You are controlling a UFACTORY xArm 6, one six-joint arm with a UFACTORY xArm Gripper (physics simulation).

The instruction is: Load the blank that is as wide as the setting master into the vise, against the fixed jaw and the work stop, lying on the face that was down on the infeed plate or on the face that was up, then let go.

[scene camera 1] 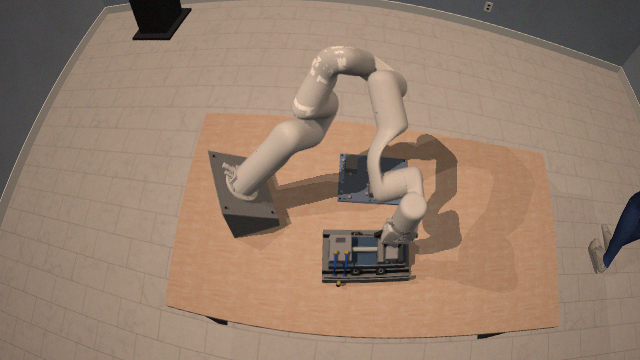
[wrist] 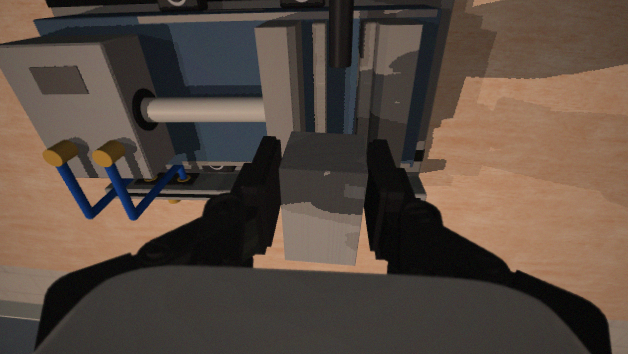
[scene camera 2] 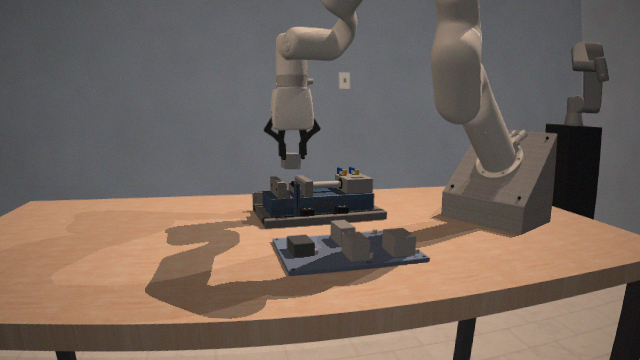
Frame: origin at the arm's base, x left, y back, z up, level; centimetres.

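Seen in the pictures: gripper, fingertip midpoint: (scene camera 1: 391, 243) (wrist: 323, 165) (scene camera 2: 292, 159); arm's base at its link origin: (scene camera 1: 241, 184) (scene camera 2: 500, 161).
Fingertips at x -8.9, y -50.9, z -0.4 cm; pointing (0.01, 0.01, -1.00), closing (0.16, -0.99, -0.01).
Pixels of each thing's middle, then the offset from my fingertips to it. "spot": a spot on its surface instead.
- grey rectangular blank at the middle of its body: (wrist: 323, 199) (scene camera 2: 290, 160) (scene camera 1: 391, 251) dx -2.5, dy -0.5, dz -0.7 cm
- vise at the middle of its body: (wrist: 244, 102) (scene camera 2: 317, 195) (scene camera 1: 368, 253) dx -1.5, dy +6.1, dz -9.5 cm
- work stop at the middle of its body: (wrist: 340, 32) dx +5.0, dy +0.2, dz -5.4 cm
- blue infeed plate at the middle of its body: (scene camera 2: 346, 250) (scene camera 1: 373, 179) dx +28.3, dy +8.8, dz -14.0 cm
- vise's housing at a spot on its surface: (wrist: 70, 100) spot: dx -1.5, dy +15.7, dz -4.8 cm
My gripper (scene camera 2: 293, 156) (wrist: 323, 165) is shut on a grey rectangular blank (scene camera 2: 290, 161) (wrist: 322, 195), held in the air above the vise (scene camera 2: 330, 204) (scene camera 1: 365, 258). In the wrist view the blank covers the near part of the jaw gap. The fixed jaw (wrist: 398, 65) (scene camera 2: 278, 187) stands at the vise's outer end, the moving jaw (wrist: 278, 65) (scene camera 2: 304, 185) on the rod side. The dark rod of the work stop (wrist: 340, 42) shows over the gap. On the blue infeed plate (scene camera 2: 320, 266) (scene camera 1: 357, 195) sits a darker block (scene camera 2: 301, 246) (scene camera 1: 351, 163), apparently the setting master. In scene camera 1 the arm hides the fingers.
Three lighter blocks stand on the infeed plate: one at the back (scene camera 2: 342, 231), one in the middle (scene camera 2: 356, 246) and one at the right (scene camera 2: 399, 242). Two blue levers with yellow knobs (wrist: 108, 154) (scene camera 1: 346, 253) stand by the vise's housing (wrist: 70, 100). A pair of legs (scene camera 1: 620, 235) shows at the right.
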